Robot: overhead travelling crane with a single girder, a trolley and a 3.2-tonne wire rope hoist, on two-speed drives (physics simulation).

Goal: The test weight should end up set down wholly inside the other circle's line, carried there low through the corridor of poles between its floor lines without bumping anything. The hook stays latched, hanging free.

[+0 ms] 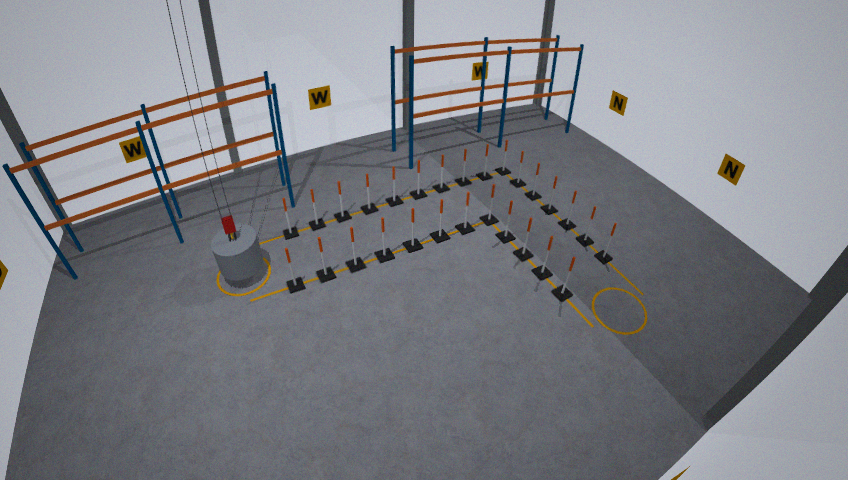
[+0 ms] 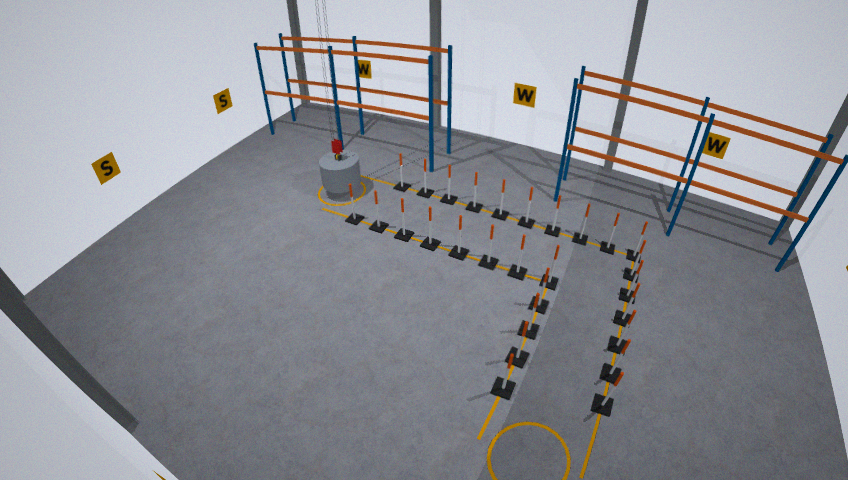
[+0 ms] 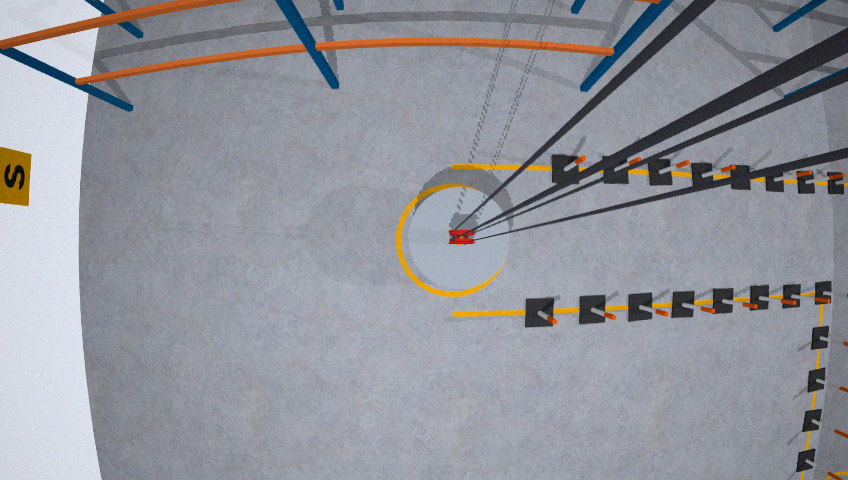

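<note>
The test weight (image 1: 236, 256) (image 2: 340, 175) (image 3: 455, 270) is a grey cylinder. It hangs upright and very low, with a shadow under it, over the first yellow circle (image 1: 239, 295) (image 2: 340, 205) (image 3: 398, 237). My hook (image 1: 232, 236) (image 2: 338, 157) (image 3: 461, 237), under the red block, is shut on the test weight at its top; the latch is too small to see. The other circle (image 1: 646, 315) (image 2: 528, 423) lies at the corridor's far end. Orange-tipped poles on black bases (image 1: 355, 264) (image 2: 458, 252) (image 3: 640, 306) line the bent corridor along yellow floor lines (image 1: 267, 295) (image 2: 489, 418) (image 3: 487, 313).
A blue and orange rack (image 1: 288, 178) (image 2: 430, 113) (image 3: 446, 42) stands by the wall beside the test weight. A second rack (image 1: 411, 113) (image 2: 691, 172) stands farther along that wall, beyond the corridor's bend. The nearest poles stand just past the first circle on both sides.
</note>
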